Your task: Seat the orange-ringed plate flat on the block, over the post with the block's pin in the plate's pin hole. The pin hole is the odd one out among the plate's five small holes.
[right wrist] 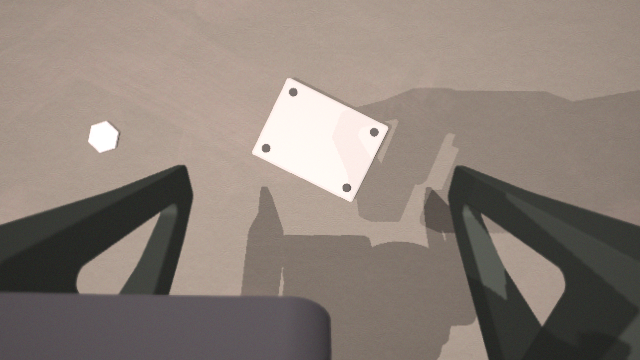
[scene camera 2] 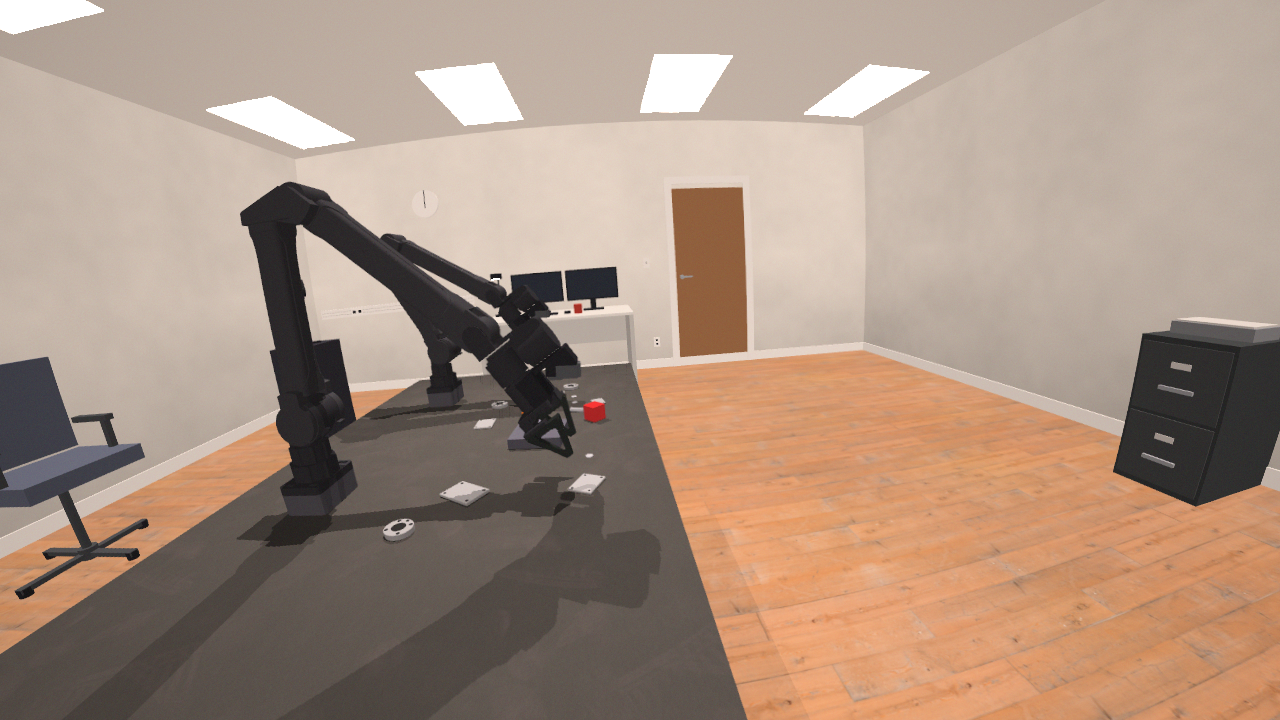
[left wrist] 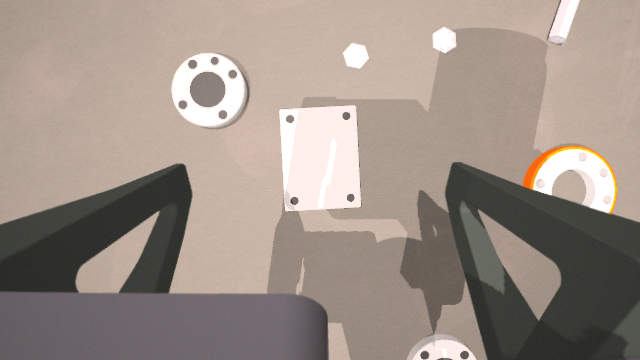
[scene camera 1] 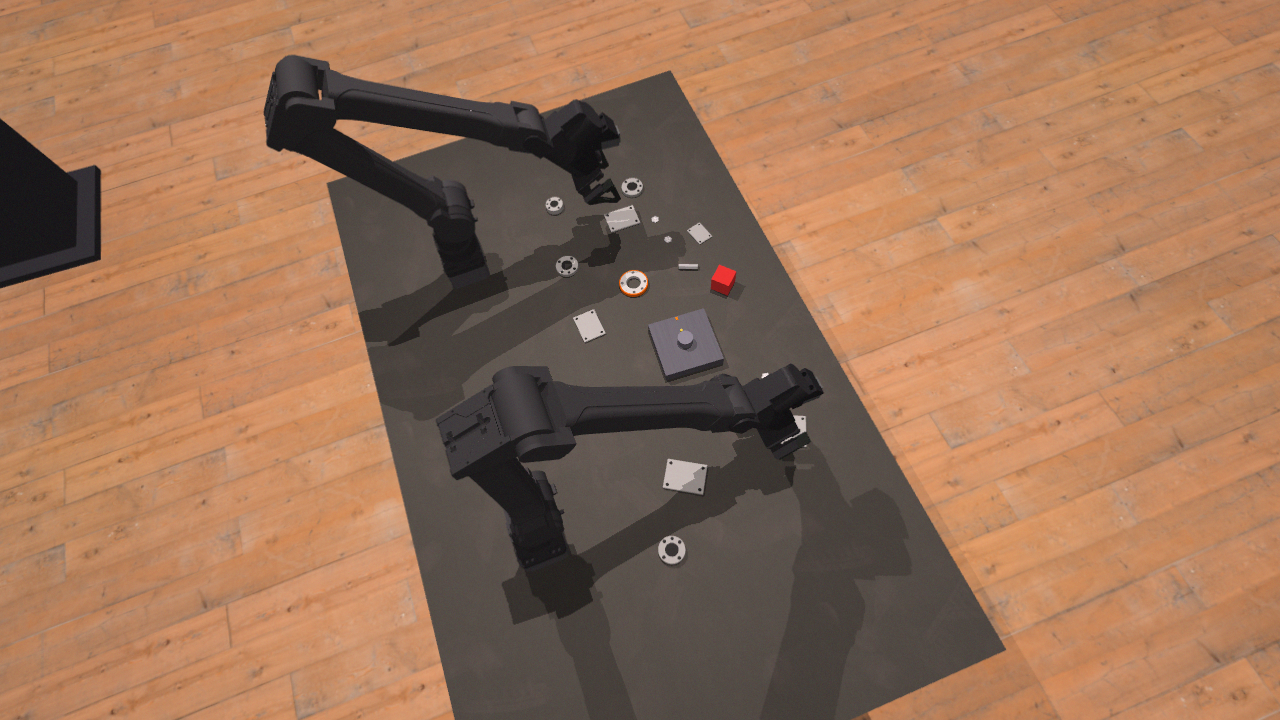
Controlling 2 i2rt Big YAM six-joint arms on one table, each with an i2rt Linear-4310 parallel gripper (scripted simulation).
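Observation:
My left gripper [scene camera 1: 612, 183] is visible to me, and the left wrist view has that same left gripper [left wrist: 318, 178] too. As for my right gripper [scene camera 2: 572, 444], I find it in more than that view: the right wrist view shows my right gripper [right wrist: 320, 180], and so does scene camera 1, with the gripper [scene camera 1: 790, 420]. I can also see a flange [left wrist: 208, 89] and a grey block [scene camera 1: 684, 344]. The block is out of frame in the left wrist view, and in the right wrist view the block is out of frame as well.

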